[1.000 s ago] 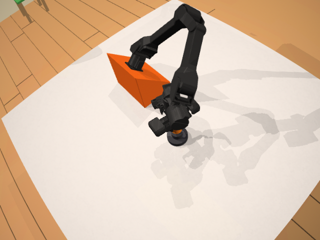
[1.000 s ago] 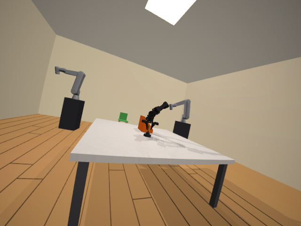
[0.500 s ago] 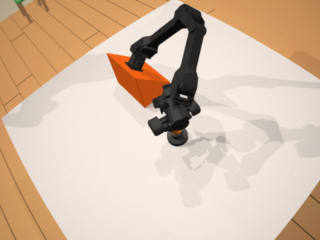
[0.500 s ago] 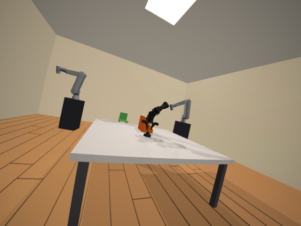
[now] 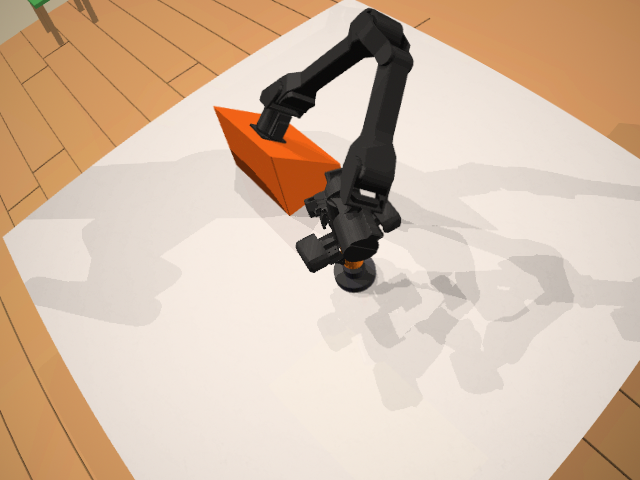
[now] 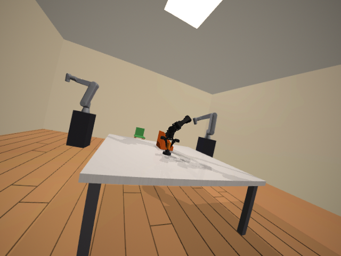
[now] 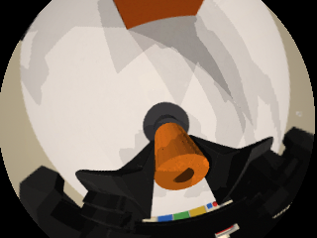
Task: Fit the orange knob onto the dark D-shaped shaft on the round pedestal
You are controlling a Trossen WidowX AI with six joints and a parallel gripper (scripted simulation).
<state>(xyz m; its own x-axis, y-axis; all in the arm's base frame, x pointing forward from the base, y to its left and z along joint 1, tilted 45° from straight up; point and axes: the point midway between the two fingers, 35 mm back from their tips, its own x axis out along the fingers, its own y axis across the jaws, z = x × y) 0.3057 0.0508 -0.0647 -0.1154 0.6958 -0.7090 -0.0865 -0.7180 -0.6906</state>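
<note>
Right now the round pedestal is 40 mm below my gripper tip. The rest, counted from my gripper tip: orange knob: 20 mm above.
</note>
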